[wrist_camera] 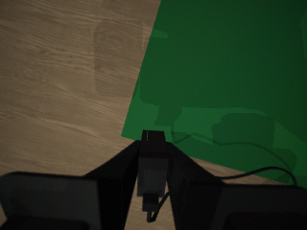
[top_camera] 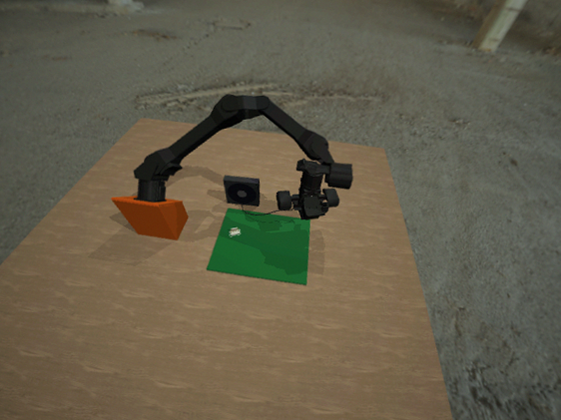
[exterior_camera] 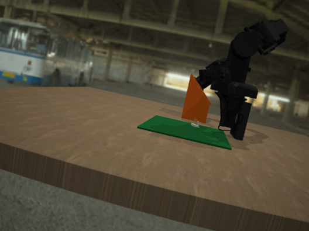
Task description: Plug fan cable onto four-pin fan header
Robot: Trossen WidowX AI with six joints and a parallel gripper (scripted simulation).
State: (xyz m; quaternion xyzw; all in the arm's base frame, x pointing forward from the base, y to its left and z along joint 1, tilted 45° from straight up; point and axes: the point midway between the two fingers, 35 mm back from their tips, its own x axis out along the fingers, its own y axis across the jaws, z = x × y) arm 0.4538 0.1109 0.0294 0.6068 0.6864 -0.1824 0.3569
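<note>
Now: the white four-pin fan header 22 cm behind my gripper tip, 7 cm to the right of it and 6 cm below it. The rest, counted from my gripper tip: green board (12 cm behind, 9 cm to the right, 8 cm below); black plug (1 cm to the left, 1 cm above); black fan (23 cm behind, 6 cm to the left).
</note>
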